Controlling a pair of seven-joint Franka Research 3 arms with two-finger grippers.
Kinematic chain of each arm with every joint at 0, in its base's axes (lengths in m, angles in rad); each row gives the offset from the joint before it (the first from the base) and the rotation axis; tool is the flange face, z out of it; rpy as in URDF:
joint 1: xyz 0 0 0.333 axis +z
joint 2: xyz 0 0 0 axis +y
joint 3: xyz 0 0 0.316 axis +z
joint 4: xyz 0.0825 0 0 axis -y
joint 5: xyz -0.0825 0 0.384 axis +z
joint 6: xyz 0 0 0 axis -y
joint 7: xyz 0.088 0 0 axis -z
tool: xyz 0 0 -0.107 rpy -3.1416 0 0
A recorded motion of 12 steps. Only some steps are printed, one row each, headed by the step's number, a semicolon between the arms.
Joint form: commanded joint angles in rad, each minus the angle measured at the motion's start. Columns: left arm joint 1, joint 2, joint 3, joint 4, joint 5, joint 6, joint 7; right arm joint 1, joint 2, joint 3, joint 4, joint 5, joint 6, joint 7.
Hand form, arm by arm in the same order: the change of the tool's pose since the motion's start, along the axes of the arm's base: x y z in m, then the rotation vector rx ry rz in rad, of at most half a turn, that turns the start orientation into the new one. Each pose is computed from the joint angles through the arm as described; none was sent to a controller.
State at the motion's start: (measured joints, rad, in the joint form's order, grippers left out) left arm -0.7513 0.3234 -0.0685 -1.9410 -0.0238 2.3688 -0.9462; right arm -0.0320 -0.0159 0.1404 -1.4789 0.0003 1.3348 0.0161
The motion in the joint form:
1: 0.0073 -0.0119 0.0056 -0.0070 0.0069 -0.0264 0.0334; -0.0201 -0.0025 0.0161 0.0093 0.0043 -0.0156 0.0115
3: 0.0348 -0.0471 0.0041 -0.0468 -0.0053 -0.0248 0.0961; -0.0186 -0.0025 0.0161 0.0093 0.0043 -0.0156 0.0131
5: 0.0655 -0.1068 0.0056 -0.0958 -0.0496 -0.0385 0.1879; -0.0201 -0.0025 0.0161 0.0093 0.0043 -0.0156 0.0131
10: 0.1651 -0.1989 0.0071 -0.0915 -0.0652 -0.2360 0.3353; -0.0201 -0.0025 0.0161 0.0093 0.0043 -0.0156 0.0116
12: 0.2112 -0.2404 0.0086 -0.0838 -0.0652 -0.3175 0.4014; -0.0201 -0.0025 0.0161 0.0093 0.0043 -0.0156 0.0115
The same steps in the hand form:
1: 0.0025 0.0086 0.0016 0.0221 0.0063 -0.0261; -0.0025 -0.0016 0.0043 0.0017 0.0041 -0.0149
3: 0.0059 0.0273 0.0057 0.0210 0.0085 -0.0554; -0.0026 -0.0008 0.0043 0.0015 0.0041 -0.0150
5: 0.0073 0.0511 0.0185 0.0030 0.0229 -0.0883; -0.0025 -0.0016 0.0043 0.0015 0.0041 -0.0165
10: 0.0263 0.1082 0.0563 0.0485 0.1010 -0.1395; -0.0025 -0.0016 0.0043 0.0017 0.0041 -0.0150
12: 0.0337 0.1347 0.0765 0.0605 0.1250 -0.1643; -0.0025 -0.0016 0.0043 0.0017 0.0041 -0.0149

